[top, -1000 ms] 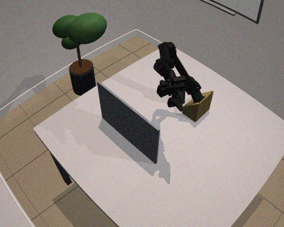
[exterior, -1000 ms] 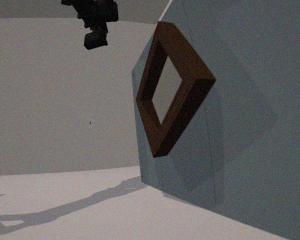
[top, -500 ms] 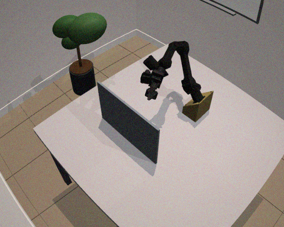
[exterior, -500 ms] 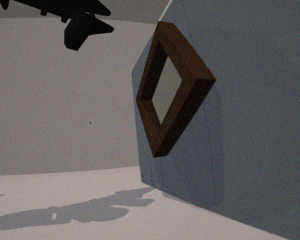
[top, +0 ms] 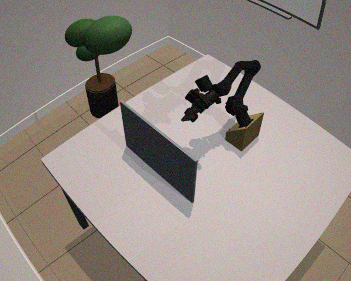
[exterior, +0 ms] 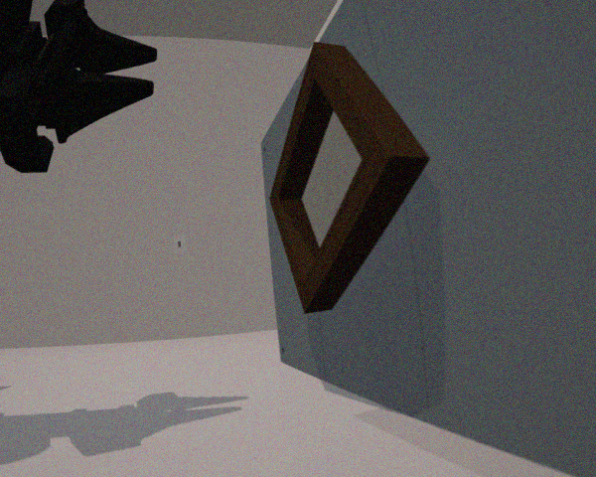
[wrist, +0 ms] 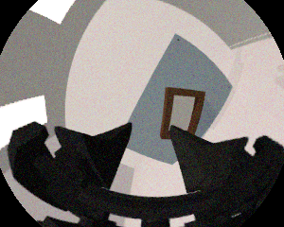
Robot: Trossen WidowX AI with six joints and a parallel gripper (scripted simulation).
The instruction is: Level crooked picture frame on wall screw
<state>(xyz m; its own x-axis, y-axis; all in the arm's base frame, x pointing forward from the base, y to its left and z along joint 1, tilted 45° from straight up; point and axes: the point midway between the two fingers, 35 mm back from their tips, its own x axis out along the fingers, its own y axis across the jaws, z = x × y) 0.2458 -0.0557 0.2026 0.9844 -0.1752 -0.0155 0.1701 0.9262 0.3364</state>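
Now: the brown wooden picture frame 130 mm ahead of my gripper tip, 40 mm to the right of it and 110 mm below it. Also, from my gripper tip: dark grey wall panel 140 mm ahead, 40 mm to the right, 120 mm below.
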